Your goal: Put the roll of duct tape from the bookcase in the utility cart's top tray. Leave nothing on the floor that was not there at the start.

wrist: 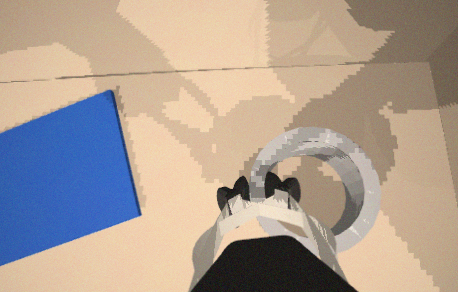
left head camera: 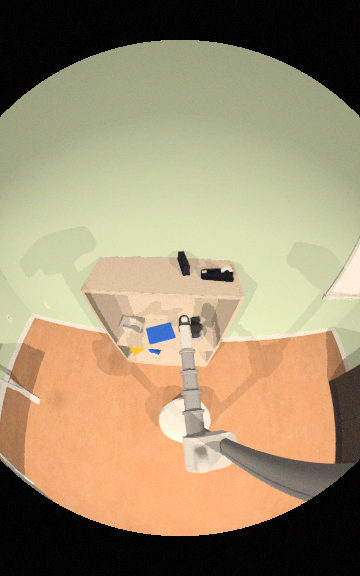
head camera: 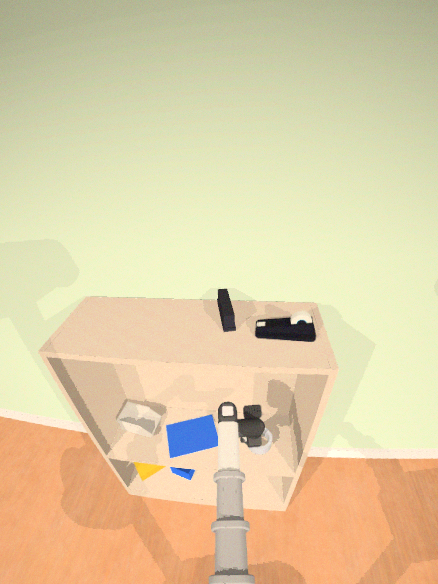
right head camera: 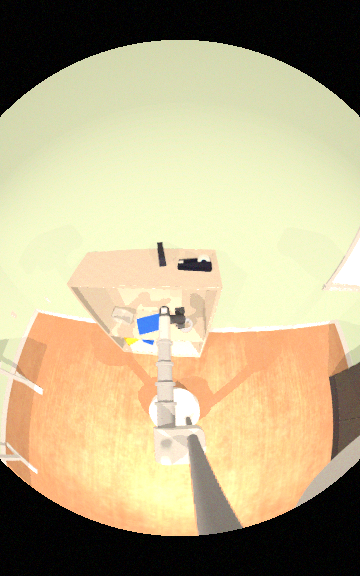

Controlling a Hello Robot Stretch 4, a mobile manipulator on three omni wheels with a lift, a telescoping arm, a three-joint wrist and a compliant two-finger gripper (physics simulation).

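Places are measured from the robot's base along level axes (x ahead, y left, z up), in metres.
Pixels of known places: gripper, fingertip midpoint: (wrist: 258,189); robot's base, origin of the base link: (left head camera: 183,418) (right head camera: 175,409).
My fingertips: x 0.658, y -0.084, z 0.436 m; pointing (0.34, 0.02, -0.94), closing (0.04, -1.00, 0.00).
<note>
Ahead of a thing's pixels: the offset from my fingertips to its middle. "pt": to the spot under its first point.
The roll of duct tape @[dx -0.007, dy -0.043, dz +0.014 m] (head camera: 269,442) (wrist: 369,192), a light grey ring, lies flat on the bookcase's upper inside shelf, near the right side. My gripper (wrist: 258,189) is shut on the left wall of the ring in the wrist view, with one fingertip outside the ring and the other inside its hole. In the head camera view, my gripper (head camera: 253,426) is inside the bookcase @[pt dx +0.044, dy +0.335, dz +0.597 m] (head camera: 140,325) (left head camera: 135,275) (right head camera: 120,269) and partly hides the tape. The utility cart cannot be made out in these views.
A blue flat box @[dx +0.030, dy +0.239, dz -0.007 m] (head camera: 192,436) (wrist: 65,175) lies left of the tape. A pale open box @[dx +0.081, dy +0.471, dz +0.025 m] (head camera: 140,418) stands farther left. Yellow @[dx +0.046, dy +0.493, dz -0.341 m] (head camera: 147,470) and blue @[dx +0.070, dy +0.300, dz -0.326 m] (head camera: 183,472) pieces show lower down. A black tape dispenser @[dx -0.002, dy -0.082, dz +0.631 m] (head camera: 285,330) and a black upright object @[dx +0.083, dy +0.081, dz +0.624 m] (head camera: 226,311) stand on top.
</note>
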